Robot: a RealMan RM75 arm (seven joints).
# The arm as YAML. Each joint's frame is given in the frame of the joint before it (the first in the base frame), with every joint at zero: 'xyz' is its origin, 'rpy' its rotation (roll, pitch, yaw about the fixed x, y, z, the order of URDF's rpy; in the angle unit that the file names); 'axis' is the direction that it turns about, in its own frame. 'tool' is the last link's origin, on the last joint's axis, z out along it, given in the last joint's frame.
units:
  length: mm
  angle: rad
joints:
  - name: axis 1
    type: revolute
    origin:
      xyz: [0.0, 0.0, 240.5]
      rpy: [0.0, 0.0, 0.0]
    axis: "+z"
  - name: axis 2
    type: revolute
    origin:
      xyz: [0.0, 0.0, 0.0]
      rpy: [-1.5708, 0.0, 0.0]
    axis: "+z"
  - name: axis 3
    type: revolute
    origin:
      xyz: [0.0, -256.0, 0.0]
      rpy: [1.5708, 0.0, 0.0]
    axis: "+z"
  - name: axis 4
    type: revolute
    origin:
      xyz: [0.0, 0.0, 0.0]
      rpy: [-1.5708, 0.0, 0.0]
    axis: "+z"
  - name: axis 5
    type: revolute
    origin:
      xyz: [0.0, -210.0, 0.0]
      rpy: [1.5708, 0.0, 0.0]
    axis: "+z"
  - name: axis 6
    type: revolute
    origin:
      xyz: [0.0, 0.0, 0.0]
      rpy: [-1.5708, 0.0, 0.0]
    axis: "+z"
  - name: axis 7
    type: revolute
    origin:
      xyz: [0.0, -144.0, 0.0]
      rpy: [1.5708, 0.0, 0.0]
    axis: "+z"
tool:
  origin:
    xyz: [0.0, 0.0, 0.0]
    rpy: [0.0, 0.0, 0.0]
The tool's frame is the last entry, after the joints.
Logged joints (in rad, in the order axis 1, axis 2, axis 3, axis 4, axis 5, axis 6, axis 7), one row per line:
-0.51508 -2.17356 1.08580 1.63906 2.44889 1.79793 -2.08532
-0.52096 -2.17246 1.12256 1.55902 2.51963 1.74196 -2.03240
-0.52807 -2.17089 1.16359 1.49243 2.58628 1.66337 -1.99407
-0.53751 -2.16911 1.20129 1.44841 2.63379 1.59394 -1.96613
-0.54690 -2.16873 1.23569 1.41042 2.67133 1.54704 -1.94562
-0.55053 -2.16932 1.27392 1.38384 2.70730 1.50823 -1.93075
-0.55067 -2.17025 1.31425 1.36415 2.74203 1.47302 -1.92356
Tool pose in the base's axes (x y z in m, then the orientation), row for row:
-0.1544 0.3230 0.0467 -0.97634 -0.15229 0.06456 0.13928
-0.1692 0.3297 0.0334 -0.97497 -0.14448 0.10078 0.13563
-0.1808 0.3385 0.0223 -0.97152 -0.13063 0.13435 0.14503
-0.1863 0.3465 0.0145 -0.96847 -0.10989 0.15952 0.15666
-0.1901 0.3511 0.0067 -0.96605 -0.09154 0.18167 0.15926
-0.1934 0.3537 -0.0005 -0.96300 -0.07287 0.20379 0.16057
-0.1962 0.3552 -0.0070 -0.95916 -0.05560 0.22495 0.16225
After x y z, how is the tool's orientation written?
As a quaternion, x y z w.
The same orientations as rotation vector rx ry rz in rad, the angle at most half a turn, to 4 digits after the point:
-2.8219 -0.4402 0.1866
-2.8238 -0.4185 0.2919
-2.7989 -0.3763 0.3871
-2.7721 -0.3145 0.4566
-2.7612 -0.2616 0.5192
-2.7504 -0.2081 0.5820
-2.7369 -0.1587 0.6419

